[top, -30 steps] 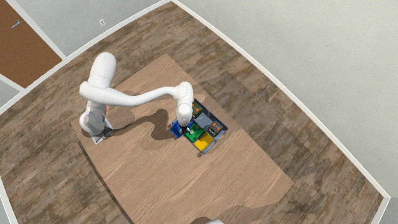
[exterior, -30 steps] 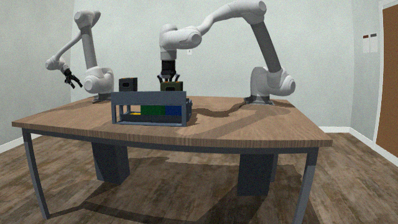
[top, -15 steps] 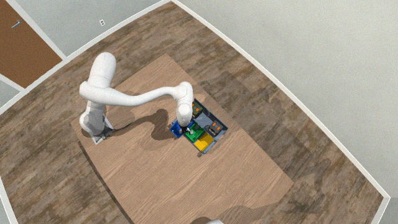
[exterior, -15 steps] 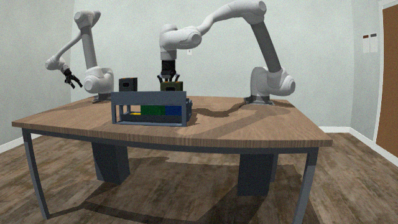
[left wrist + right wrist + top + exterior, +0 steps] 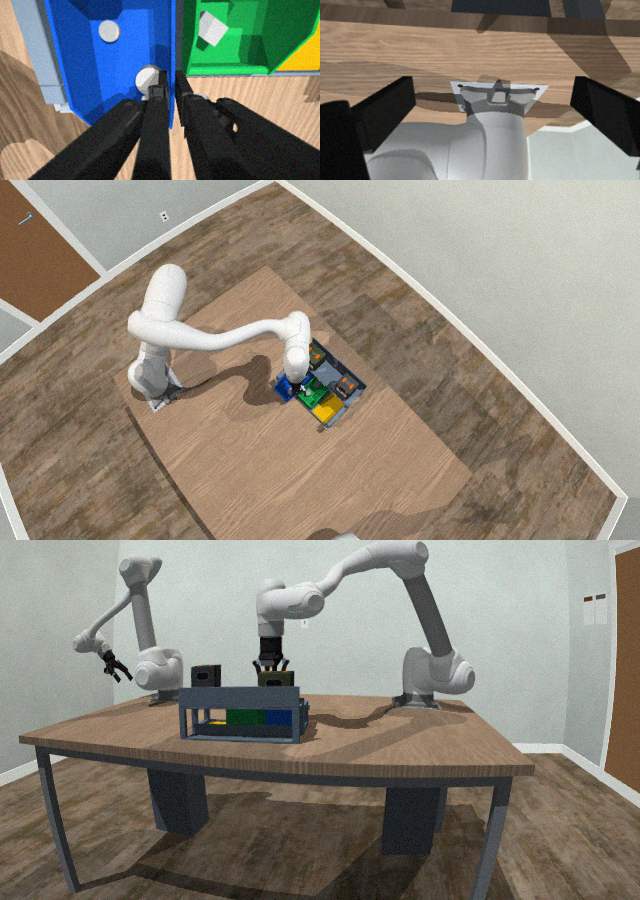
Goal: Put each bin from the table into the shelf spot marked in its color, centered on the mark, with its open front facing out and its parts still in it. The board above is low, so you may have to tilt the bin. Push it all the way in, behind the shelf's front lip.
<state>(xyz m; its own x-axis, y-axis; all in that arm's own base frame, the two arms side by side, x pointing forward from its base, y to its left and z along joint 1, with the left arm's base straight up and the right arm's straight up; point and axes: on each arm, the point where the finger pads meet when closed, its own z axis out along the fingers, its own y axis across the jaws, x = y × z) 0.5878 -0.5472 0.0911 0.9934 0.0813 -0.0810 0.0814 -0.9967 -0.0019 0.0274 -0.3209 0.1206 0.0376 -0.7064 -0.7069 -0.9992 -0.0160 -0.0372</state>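
Observation:
Right now the blue bin is 50 mm to the left of my left hand, 40 mm below it and 10 mm ahead of it. Also, from my left hand: grey shelf 120 mm ahead, 60 mm to the right, 20 mm below; then green bin 90 mm ahead, 60 mm to the right, 50 mm below; then round part 60 mm below, 20 mm to the left, 10 mm behind.

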